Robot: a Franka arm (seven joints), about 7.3 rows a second.
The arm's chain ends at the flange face. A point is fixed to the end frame.
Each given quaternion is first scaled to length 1.
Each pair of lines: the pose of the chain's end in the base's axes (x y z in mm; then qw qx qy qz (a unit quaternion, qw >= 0)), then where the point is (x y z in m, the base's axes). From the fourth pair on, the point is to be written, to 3 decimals.
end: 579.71, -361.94, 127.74, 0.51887, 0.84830, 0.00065, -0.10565
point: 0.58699 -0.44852 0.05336
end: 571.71, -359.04, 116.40, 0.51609, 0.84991, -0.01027, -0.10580
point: 0.57818 -0.44545 0.04175
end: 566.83, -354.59, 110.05, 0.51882, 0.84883, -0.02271, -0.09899
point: 0.57391 -0.44172 0.03630
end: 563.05, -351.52, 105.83, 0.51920, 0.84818, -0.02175, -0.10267
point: 0.569 -0.439 0.032
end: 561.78, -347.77, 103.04, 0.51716, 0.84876, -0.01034, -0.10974
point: 0.567 -0.434 0.029
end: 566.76, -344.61, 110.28, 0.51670, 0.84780, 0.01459, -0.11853
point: 0.572 -0.431 0.035
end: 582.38, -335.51, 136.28, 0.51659, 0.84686, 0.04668, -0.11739
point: 0.590 -0.421 0.060
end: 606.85, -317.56, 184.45, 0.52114, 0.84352, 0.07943, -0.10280
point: 0.620 -0.402 0.109
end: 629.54, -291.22, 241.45, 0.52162, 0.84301, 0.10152, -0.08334
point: 0.648 -0.374 0.165
